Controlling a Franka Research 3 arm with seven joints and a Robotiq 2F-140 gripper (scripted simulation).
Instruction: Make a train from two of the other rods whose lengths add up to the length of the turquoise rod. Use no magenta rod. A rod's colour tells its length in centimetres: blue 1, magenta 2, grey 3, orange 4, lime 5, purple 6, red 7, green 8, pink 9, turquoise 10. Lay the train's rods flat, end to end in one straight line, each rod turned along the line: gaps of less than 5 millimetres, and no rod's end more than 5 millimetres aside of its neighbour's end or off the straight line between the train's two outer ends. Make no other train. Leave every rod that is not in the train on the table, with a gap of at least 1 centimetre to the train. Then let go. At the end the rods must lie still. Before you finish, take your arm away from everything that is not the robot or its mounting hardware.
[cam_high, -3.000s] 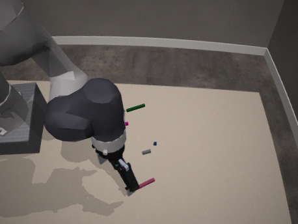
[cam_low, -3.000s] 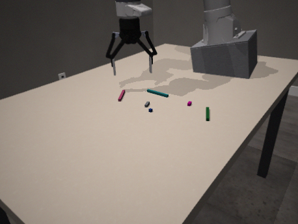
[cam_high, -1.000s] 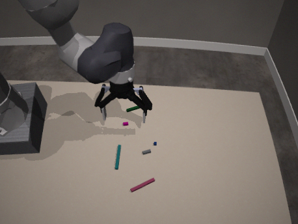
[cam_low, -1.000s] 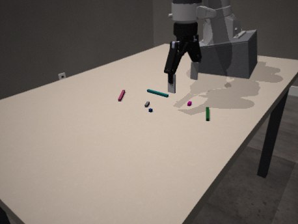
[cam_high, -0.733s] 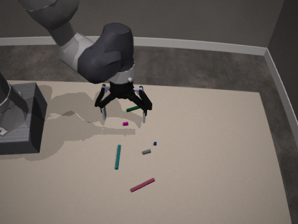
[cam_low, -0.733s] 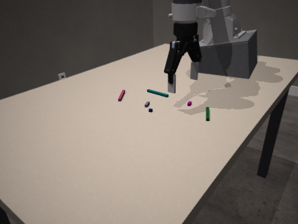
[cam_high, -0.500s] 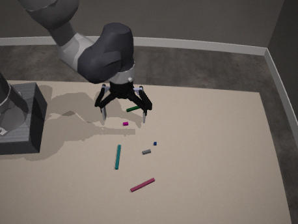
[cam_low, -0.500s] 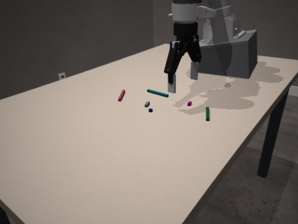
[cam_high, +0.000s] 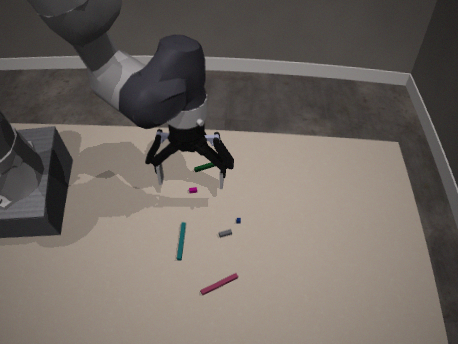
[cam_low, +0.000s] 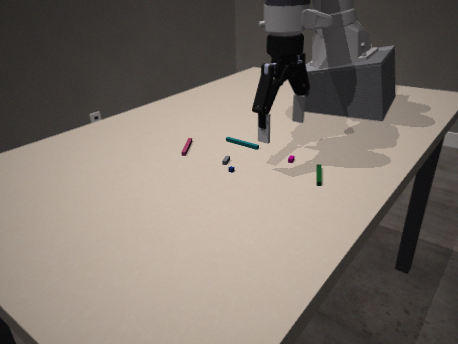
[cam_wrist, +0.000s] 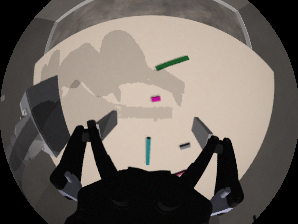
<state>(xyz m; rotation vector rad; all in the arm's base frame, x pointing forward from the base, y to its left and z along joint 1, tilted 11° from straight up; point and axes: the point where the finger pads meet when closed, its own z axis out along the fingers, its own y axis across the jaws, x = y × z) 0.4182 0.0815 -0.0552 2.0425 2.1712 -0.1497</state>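
The blue rod lies 12 cm ahead of my hand, 8 cm below it and 5 cm to the right of it. From my hand the other things lie so: turquoise rod (13 cm to the right, 8 cm below); then magenta rod (8 cm below, 3 cm to the left); then green rod (12 cm to the left, 8 cm below, 2 cm ahead).
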